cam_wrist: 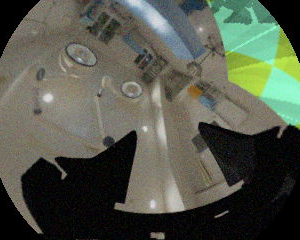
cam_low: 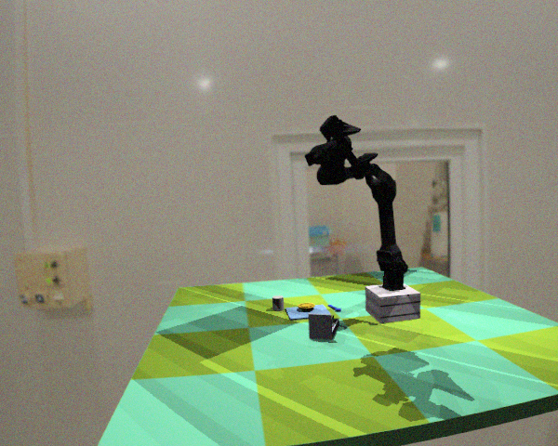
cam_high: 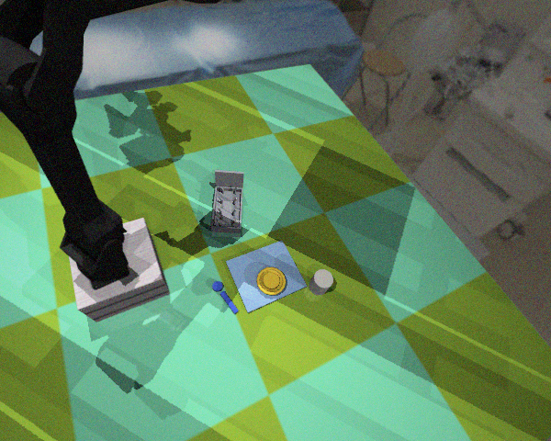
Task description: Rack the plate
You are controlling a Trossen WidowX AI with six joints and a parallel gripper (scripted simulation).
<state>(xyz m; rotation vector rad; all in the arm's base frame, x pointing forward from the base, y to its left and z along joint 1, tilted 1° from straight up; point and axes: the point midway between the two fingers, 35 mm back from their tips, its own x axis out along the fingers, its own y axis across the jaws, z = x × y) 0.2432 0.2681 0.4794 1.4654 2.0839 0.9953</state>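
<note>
My gripper tip is now 6 cm short of the yellow plate, 45 cm to the left of it and 56 cm above it. The rest, counted from my gripper tip: cup: 16 cm ahead, 51 cm to the right, 55 cm below; then blue spoon: 5 cm behind, 43 cm to the right, 57 cm below; then grey dish rack: 6 cm ahead, 23 cm to the right, 55 cm below.
</note>
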